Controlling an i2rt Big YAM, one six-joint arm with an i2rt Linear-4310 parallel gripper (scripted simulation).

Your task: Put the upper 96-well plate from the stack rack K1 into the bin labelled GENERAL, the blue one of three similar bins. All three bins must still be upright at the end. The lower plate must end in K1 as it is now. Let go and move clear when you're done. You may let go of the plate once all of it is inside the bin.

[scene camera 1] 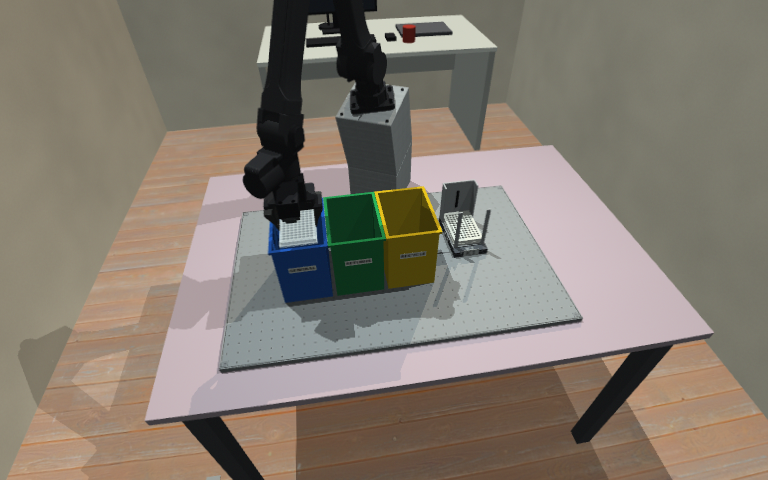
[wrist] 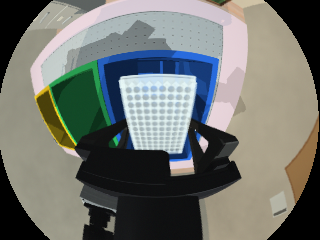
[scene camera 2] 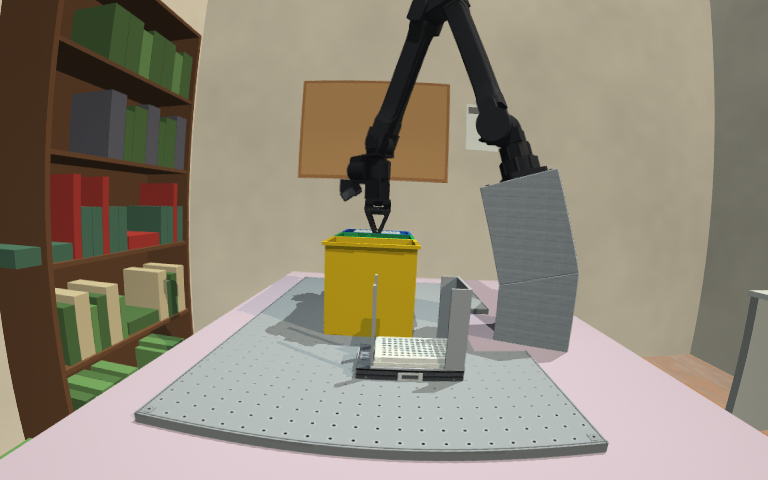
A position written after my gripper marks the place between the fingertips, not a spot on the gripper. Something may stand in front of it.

I see my gripper (scene camera 1: 298,227), a yellow bin (scene camera 2: 351,263), a green bin (scene camera 1: 355,234) and a blue bin labelled GENERAL (scene camera 1: 304,273).
The yellow bin shows as well in scene camera 1 (scene camera 1: 411,228) and in the wrist view (wrist: 43,99). The green bin shows as well in the wrist view (wrist: 79,100). The blue bin labelled GENERAL is seen too in the wrist view (wrist: 205,68).
